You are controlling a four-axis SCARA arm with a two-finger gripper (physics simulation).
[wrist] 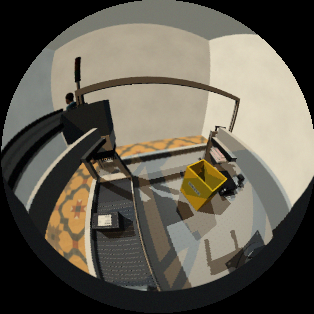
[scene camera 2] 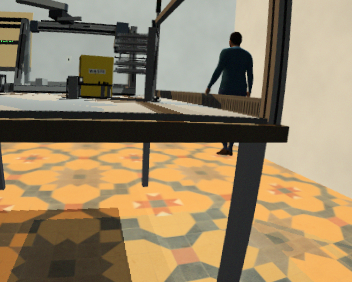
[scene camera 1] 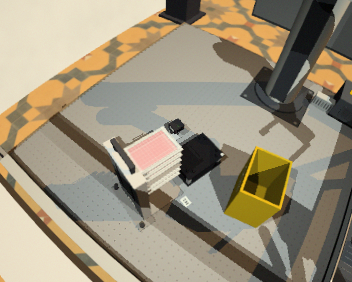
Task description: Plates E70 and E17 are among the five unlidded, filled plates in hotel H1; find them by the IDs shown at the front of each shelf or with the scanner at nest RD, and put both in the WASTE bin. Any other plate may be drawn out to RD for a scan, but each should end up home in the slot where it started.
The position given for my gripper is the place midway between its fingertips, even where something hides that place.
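Hotel H1 [scene camera 1: 140, 194], seen also at [scene camera 2: 152, 44]; black nest RD [scene camera 1: 198, 154]; my gripper [wrist: 158, 131].
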